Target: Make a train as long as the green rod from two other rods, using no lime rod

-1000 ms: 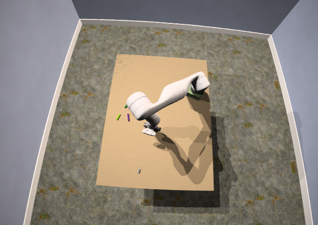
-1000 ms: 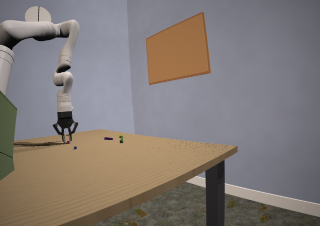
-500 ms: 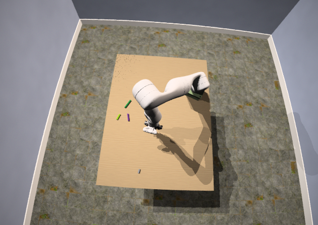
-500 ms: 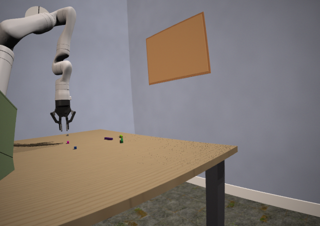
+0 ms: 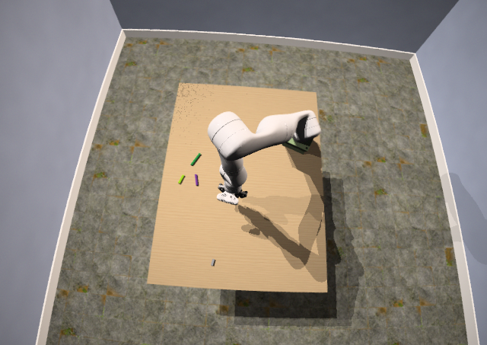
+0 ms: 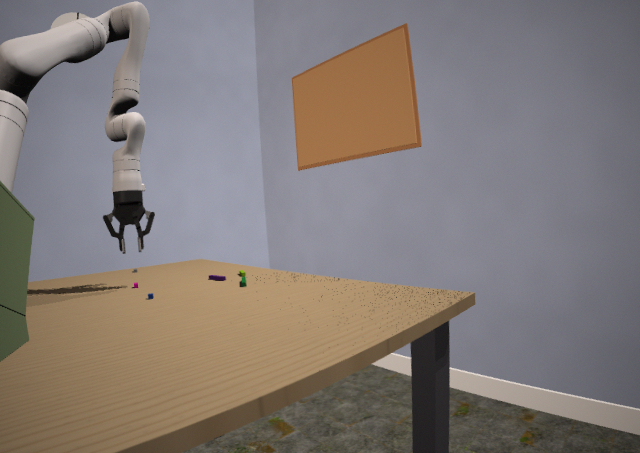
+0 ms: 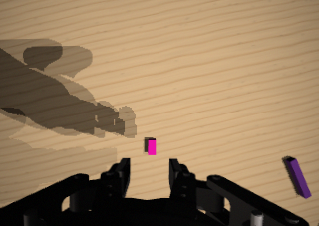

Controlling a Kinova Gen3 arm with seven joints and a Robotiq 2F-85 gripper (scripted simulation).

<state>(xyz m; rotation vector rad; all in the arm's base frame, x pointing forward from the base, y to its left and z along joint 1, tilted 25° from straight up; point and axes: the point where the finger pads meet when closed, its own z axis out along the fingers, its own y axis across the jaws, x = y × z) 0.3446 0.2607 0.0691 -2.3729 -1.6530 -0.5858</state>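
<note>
Now: the purple rod 19 cm ahead of my hand, 11 cm to the right of it and 10 cm below it. The rest, counted from my hand: lime rod 27 cm ahead, 11 cm to the right, 10 cm below; then blue rod 18 cm to the right, 10 cm below, 2 cm behind; then magenta rod 10 cm below.
</note>
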